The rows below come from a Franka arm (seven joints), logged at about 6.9 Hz.
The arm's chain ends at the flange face. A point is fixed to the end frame.
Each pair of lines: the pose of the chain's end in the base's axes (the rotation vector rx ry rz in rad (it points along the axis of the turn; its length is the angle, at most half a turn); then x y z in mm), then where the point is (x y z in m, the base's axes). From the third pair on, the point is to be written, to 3 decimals.
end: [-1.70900 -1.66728 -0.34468 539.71 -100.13 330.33]
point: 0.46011 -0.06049 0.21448
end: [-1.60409 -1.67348 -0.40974 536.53 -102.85 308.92]
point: 0.45703 -0.05624 0.19562
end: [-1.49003 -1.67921 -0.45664 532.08 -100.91 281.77]
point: 0.451 -0.049 0.172
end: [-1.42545 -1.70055 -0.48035 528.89 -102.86 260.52]
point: 0.447 -0.050 0.152
